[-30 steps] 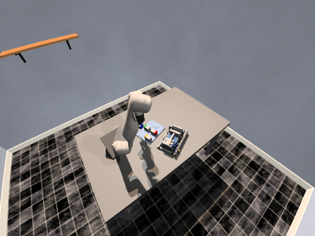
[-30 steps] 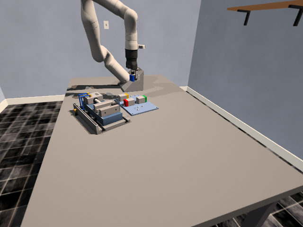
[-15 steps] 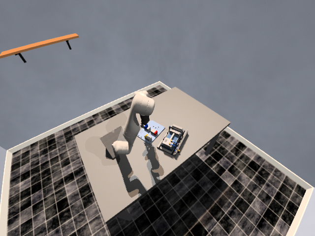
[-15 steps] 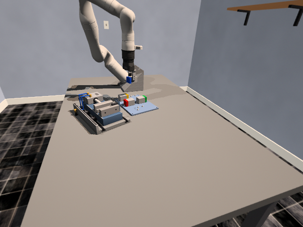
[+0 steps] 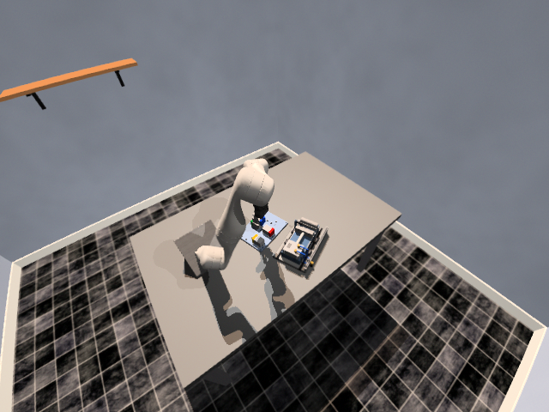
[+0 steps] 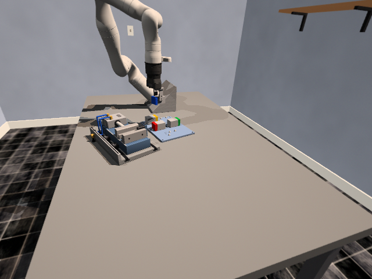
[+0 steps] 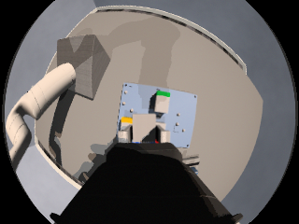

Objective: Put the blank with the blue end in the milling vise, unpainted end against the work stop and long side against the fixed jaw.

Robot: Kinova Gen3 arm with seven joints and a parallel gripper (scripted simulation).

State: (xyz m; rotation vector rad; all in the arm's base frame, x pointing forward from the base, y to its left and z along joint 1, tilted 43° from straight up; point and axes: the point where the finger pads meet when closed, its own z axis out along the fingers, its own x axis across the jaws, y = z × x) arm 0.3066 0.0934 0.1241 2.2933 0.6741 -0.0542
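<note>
My hand is 25 cm short of the fixed jaw, 12 cm to the left of it and 9 cm above it. The rest, counted from my hand: yellow-ended blank 4 cm behind, 4 cm to the right, 14 cm below; blue-ended blank 2 cm below; red-ended blank 5 cm ahead, 1 cm to the right, 14 cm below.
</note>
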